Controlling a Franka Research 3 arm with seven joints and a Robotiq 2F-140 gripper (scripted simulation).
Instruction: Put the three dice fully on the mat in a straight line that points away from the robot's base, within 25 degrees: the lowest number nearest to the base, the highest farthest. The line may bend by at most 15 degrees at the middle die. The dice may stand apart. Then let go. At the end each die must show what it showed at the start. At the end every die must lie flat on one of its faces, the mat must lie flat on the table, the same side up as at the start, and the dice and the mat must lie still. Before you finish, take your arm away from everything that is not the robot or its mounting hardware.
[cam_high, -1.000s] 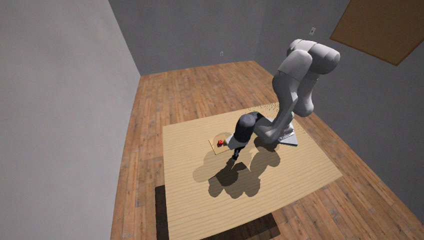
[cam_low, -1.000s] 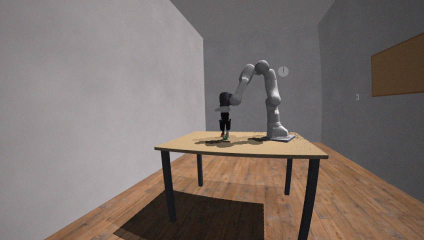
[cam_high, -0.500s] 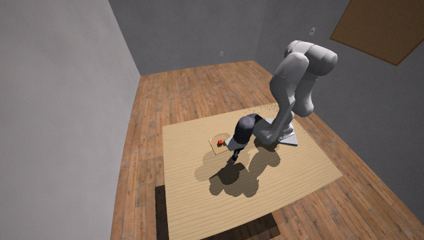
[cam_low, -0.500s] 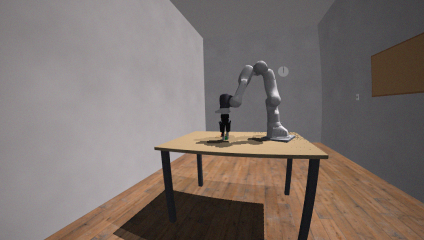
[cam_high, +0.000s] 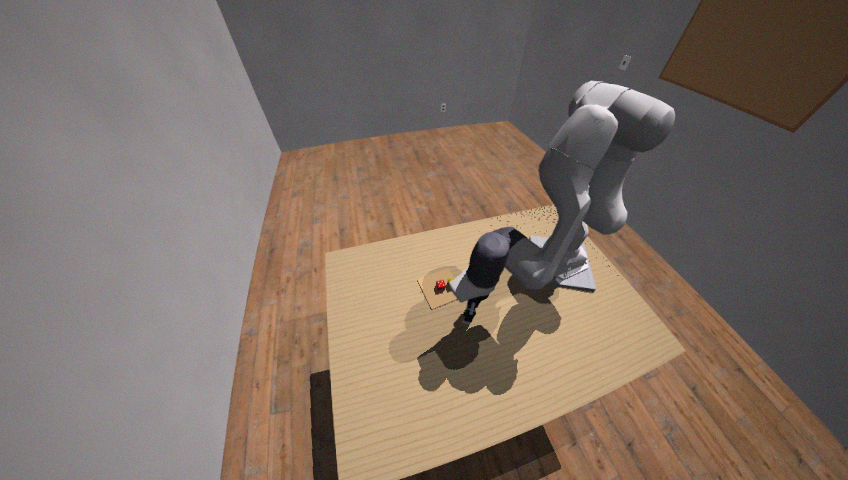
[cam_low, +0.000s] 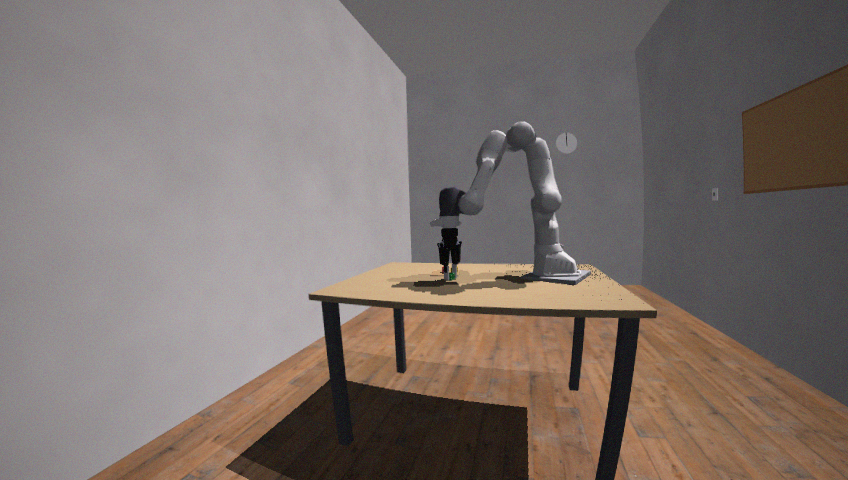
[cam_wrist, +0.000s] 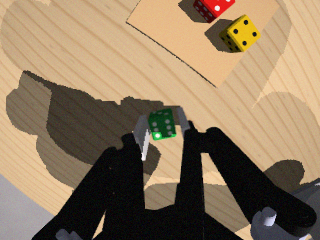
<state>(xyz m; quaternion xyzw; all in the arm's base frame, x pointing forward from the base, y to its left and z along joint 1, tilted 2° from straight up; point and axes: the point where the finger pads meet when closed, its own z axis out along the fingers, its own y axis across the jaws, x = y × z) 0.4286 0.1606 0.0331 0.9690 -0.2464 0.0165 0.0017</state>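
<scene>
The green die is 20 mm below my hand. From my hand the other things lie so: yellow die (140 mm to the right, 30 mm ahead, 20 mm below); red die (140 mm to the right, 70 mm ahead, 20 mm below); tan mat (130 mm to the right, 70 mm ahead, 30 mm below).
</scene>
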